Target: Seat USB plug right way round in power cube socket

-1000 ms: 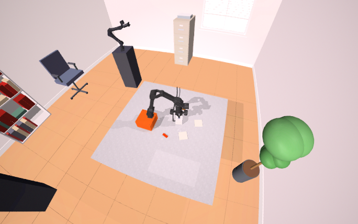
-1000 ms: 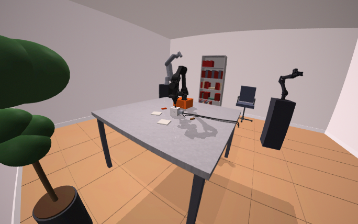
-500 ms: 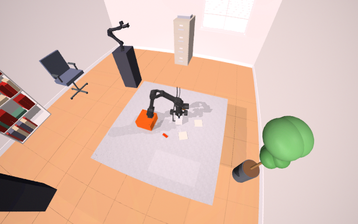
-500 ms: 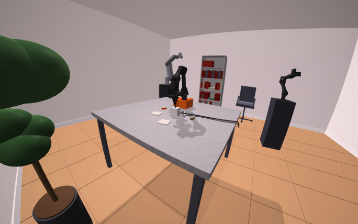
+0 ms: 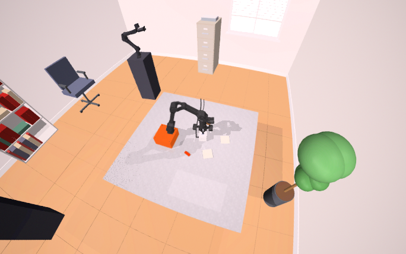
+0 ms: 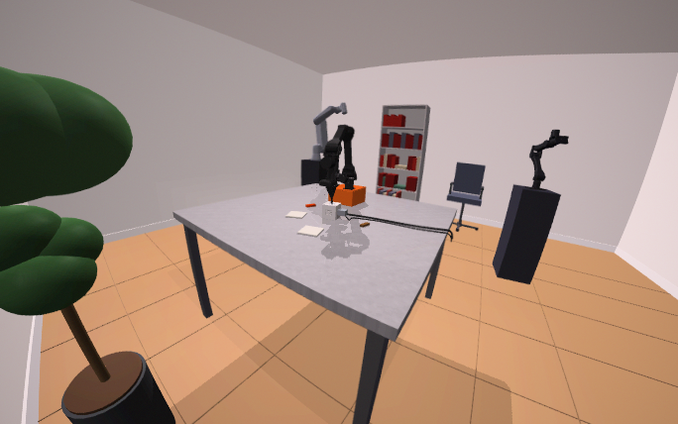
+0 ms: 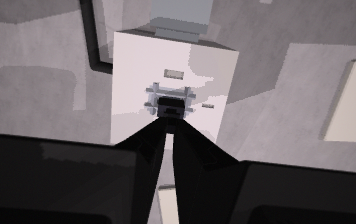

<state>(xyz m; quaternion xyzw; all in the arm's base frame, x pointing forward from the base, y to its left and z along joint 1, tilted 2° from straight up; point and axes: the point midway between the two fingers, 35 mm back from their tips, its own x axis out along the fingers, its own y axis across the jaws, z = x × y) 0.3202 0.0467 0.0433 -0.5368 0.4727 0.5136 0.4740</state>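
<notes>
My gripper tip is 2 cm above the black usb plug. From my gripper tip the other things lie so: red block: 21 cm to the right, 12 cm behind, 10 cm below; usb socket: 4 cm below; brown block: 20 cm to the left, 10 cm below, 2 cm ahead.
</notes>
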